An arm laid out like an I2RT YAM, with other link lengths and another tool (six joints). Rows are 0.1 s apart.
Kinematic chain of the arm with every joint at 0, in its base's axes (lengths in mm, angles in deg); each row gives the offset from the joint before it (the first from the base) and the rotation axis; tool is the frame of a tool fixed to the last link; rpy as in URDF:
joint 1: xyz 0 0 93.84 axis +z
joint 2: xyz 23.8 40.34 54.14 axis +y
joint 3: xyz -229.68 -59.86 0 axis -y
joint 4: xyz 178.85 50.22 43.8 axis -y
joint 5: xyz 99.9 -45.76 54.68 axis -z
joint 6: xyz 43.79 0 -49.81 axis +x
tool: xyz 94 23 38 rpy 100.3 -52.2 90
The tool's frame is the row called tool.
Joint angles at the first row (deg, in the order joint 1, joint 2, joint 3, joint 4, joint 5, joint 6):
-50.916, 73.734, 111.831, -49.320, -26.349, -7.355
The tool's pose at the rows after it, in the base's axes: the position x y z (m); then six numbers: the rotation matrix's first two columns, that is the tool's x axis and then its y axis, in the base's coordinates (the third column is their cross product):
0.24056, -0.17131, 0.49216, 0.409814, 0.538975, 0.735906, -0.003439, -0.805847, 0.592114
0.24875, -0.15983, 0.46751, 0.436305, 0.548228, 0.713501, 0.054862, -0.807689, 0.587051
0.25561, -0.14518, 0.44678, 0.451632, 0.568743, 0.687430, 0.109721, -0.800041, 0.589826
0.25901, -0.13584, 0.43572, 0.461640, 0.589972, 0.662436, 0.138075, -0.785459, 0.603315
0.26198, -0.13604, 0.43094, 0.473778, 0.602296, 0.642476, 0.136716, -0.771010, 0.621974
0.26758, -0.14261, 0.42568, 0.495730, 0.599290, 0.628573, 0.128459, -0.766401, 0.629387
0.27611, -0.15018, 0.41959, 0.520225, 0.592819, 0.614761, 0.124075, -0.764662, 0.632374
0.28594, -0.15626, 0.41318, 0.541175, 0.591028, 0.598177, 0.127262, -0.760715, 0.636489
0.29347, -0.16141, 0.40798, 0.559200, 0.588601, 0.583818, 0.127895, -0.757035, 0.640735
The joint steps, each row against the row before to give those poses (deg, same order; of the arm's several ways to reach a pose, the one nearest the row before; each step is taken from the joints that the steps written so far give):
1.815, -2.075, -4.631, -0.111, 1.159, -1.923
3.474, -2.273, -5.815, 0.306, 2.338, -1.902
3.980, -2.405, -5.334, 0.679, 2.691, -1.595
2.752, -1.595, -3.125, 0.699, 2.446, -1.268
1.139, -0.482, -1.926, 1.663, 2.100, -0.874
0.437, 0.918, -0.939, 1.550, 1.945, -0.393
0.697, 1.750, -0.304, 1.377, 2.140, -0.241
0.941, 1.987, -0.044, 1.267, 2.012, -0.437
0.677, 1.574, -0.024, 1.029, 1.704, -0.350

